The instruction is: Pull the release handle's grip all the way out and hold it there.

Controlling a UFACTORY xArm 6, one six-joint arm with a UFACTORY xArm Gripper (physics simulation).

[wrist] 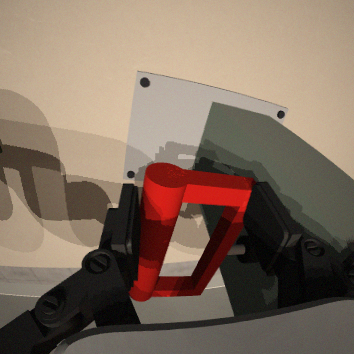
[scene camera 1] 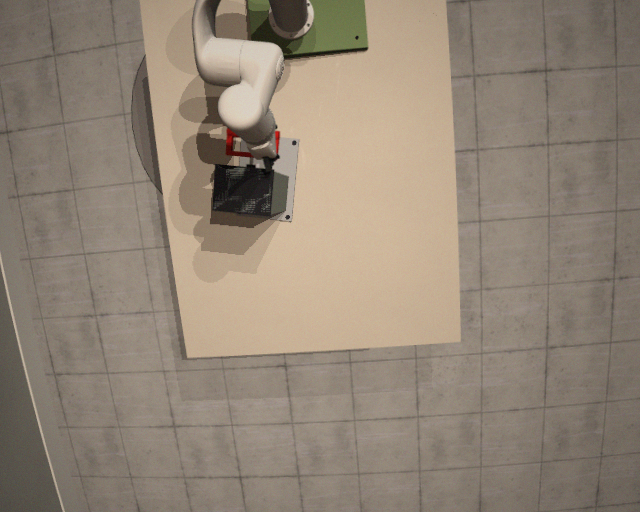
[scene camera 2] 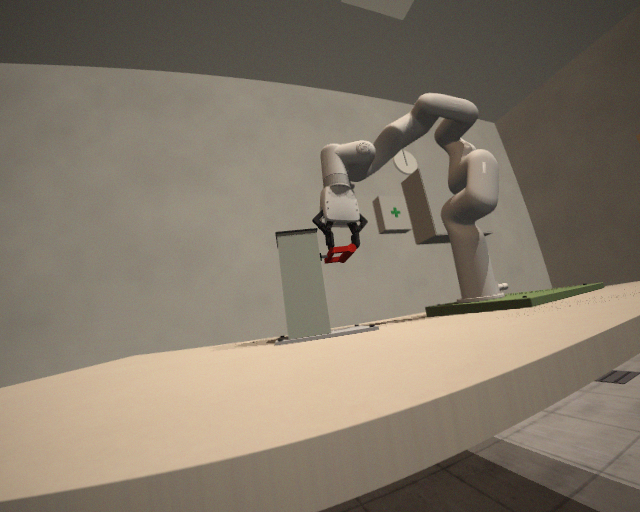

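Note:
The red release handle [scene camera 1: 230,144] [scene camera 2: 346,249] [wrist: 162,215] is an open frame with a thick round grip bar. It stands out from the side of a tall grey-green housing [scene camera 1: 242,189] [scene camera 2: 303,288] [wrist: 240,132] on a short thin rod [wrist: 238,249], near the housing's top. My gripper [scene camera 2: 342,247] [wrist: 194,202] points down and is shut on the handle. In the wrist view one finger lies against the round grip bar and the other against the frame's rear bar, on the housing side. In scene camera 1 the arm hides part of the handle.
The housing stands on a light grey base plate [scene camera 1: 290,176] [scene camera 2: 354,331] [wrist: 165,110] with dark bolts, near one long edge of the tan table [scene camera 1: 346,240] [scene camera 2: 240,405]. The arm's base stands on a green plate [scene camera 1: 341,32] [scene camera 2: 480,306]. The housing is close beside the gripper.

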